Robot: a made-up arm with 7 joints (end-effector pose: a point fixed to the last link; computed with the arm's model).
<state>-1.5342 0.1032 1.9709 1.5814 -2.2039 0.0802 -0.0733</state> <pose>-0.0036 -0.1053 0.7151 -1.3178 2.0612 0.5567</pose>
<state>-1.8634 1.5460 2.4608 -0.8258 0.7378 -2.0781 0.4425</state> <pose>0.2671 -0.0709 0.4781 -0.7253 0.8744 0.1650</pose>
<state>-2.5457 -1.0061 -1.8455 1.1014 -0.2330 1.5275 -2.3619</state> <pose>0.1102 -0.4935 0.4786 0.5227 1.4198 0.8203</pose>
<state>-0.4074 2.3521 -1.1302 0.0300 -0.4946 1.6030 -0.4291</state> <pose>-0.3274 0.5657 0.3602 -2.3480 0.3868 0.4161</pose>
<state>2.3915 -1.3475 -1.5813 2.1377 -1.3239 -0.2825 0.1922</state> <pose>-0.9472 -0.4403 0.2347 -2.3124 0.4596 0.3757</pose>
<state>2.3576 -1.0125 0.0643 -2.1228 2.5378 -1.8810 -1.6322</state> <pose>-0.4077 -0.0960 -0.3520 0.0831 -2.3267 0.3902</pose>
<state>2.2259 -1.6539 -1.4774 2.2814 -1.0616 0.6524 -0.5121</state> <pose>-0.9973 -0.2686 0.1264 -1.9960 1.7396 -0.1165</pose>
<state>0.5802 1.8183 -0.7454 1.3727 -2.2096 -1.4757 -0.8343</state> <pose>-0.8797 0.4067 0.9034 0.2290 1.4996 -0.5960</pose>
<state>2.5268 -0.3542 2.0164 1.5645 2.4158 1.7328 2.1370</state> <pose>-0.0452 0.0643 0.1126 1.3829 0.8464 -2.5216</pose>
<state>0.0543 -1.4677 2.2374 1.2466 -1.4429 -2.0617 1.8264</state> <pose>0.3315 0.0288 -0.0843 0.7438 -1.4181 0.9907</pose>
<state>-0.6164 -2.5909 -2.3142 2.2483 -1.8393 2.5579 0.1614</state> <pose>0.4292 0.3486 0.0260 -1.9483 -0.0110 1.3912</pose>
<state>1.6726 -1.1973 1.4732 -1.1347 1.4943 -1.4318 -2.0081</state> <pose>-0.2098 -0.0680 -0.0416 0.0211 1.6516 0.3690</pose>
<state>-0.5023 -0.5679 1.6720 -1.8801 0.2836 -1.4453 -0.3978</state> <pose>0.0630 0.0834 0.2646 0.2911 0.6213 -1.7481</pose>
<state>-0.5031 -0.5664 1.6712 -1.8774 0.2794 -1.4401 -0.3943</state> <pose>0.0631 0.0839 0.2652 0.2857 0.6213 -1.7457</pose>
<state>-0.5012 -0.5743 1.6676 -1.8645 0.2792 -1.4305 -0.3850</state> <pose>0.0650 0.0865 0.2628 0.2709 0.6217 -1.7443</pose>
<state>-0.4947 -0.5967 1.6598 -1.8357 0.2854 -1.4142 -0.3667</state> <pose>0.0692 0.0925 0.2556 0.2409 0.6225 -1.7442</pose>
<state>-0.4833 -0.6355 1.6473 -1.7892 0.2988 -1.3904 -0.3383</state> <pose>0.0757 0.1027 0.2427 0.1931 0.6233 -1.7445</pose>
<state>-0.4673 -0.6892 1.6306 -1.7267 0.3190 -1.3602 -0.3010</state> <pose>0.0834 0.1168 0.2239 0.1273 0.6232 -1.7436</pose>
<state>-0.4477 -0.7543 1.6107 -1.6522 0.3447 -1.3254 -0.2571</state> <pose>0.0904 0.1344 0.1999 0.0460 0.6209 -1.7388</pose>
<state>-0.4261 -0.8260 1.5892 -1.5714 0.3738 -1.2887 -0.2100</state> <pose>0.0950 0.1541 0.1721 -0.0462 0.6163 -1.7284</pose>
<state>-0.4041 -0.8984 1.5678 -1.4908 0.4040 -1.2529 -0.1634</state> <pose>0.0961 0.1744 0.1429 -0.1420 0.6090 -1.7115</pose>
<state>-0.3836 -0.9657 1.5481 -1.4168 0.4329 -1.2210 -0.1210</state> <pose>0.0935 0.1932 0.1149 -0.2328 0.5998 -1.6899</pose>
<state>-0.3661 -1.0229 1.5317 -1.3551 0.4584 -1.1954 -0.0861</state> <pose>0.0884 0.2091 0.0907 -0.3103 0.5902 -1.6672</pose>
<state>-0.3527 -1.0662 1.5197 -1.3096 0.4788 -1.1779 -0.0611</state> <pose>0.0826 0.2208 0.0723 -0.3682 0.5816 -1.6482</pose>
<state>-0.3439 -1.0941 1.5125 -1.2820 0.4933 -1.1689 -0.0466</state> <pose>0.0778 0.2280 0.0605 -0.4040 0.5753 -1.6361</pose>
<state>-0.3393 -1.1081 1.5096 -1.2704 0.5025 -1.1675 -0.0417</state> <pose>0.0749 0.2312 0.0546 -0.4193 0.5717 -1.6322</pose>
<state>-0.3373 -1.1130 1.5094 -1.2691 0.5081 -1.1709 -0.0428</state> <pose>0.0734 0.2319 0.0525 -0.4214 0.5699 -1.6338</pose>
